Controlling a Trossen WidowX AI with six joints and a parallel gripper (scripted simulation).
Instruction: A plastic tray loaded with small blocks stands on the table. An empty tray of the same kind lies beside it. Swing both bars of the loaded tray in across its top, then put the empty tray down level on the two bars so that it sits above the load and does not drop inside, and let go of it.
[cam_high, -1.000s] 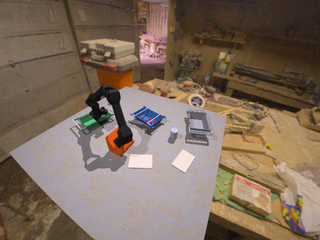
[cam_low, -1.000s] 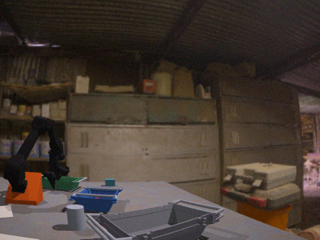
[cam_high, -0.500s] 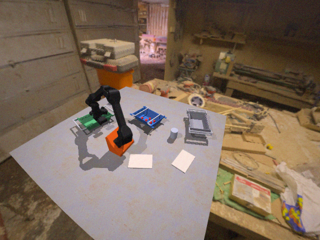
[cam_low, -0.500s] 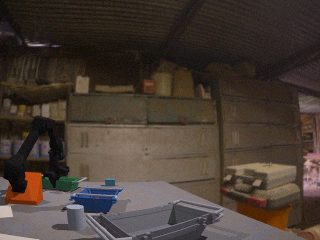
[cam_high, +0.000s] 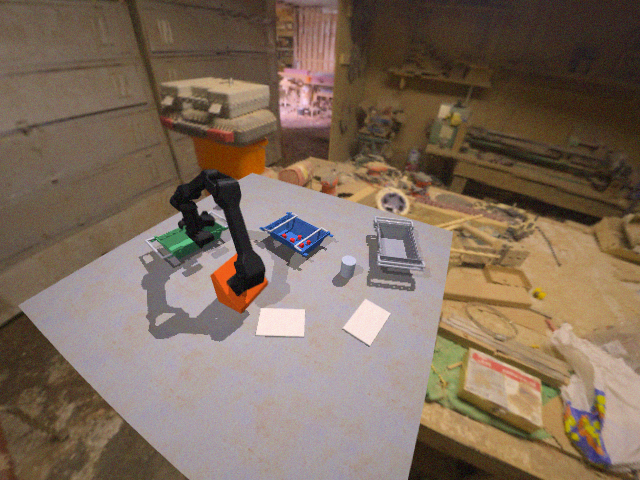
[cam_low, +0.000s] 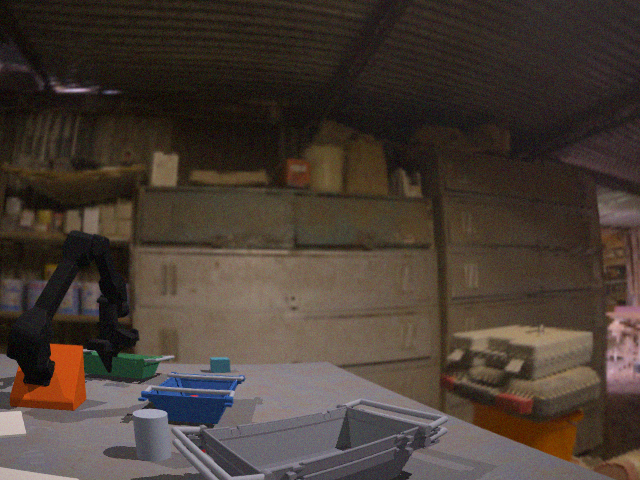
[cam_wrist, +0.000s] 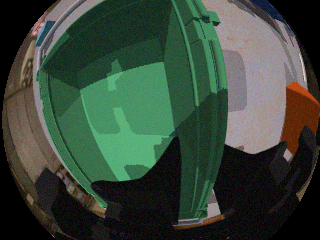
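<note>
The green tray lies 10 mm ahead of my gripper tip, 70 mm to the left of it and 30 mm above it. Round my gripper tip: teal block 330 mm ahead, 200 mm to the left; red block 290 mm ahead, 560 mm to the right, 10 mm below; grey cylinder 210 mm ahead, 590 mm to the right, 10 mm above.
</note>
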